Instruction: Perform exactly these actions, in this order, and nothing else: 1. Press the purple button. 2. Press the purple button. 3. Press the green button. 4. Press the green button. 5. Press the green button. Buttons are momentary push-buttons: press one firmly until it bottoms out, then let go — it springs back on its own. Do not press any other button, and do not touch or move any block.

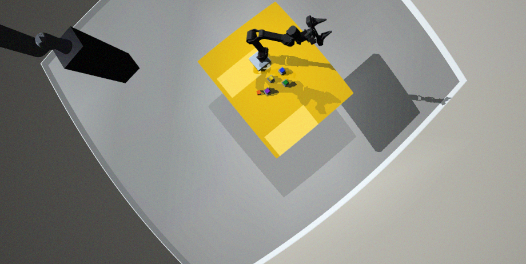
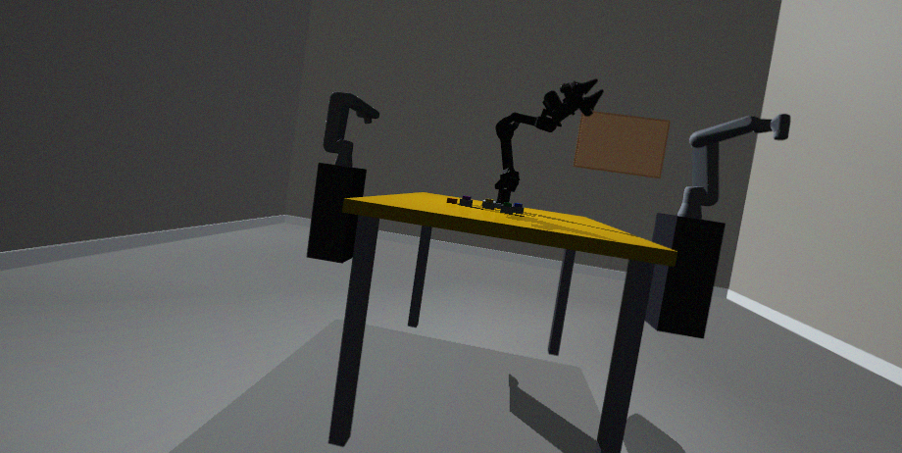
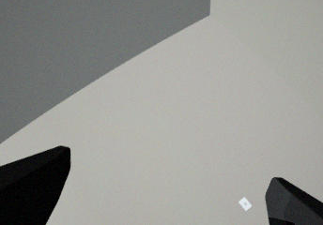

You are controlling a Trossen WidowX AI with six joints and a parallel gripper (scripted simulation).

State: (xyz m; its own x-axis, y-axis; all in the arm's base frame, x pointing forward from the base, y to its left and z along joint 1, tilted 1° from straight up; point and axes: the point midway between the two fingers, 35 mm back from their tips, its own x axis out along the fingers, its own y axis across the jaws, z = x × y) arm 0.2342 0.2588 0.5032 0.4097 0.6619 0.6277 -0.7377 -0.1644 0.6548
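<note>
Right now my gripper tip is 450 mm to the left of the purple button and 510 mm above it. Also, from my gripper tip: blue button: 50 mm behind, 230 mm to the right, 510 mm below; then orange block: 40 mm behind, 510 mm to the right, 530 mm below; then green button: 50 mm ahead, 280 mm to the right, 510 mm below.
</note>
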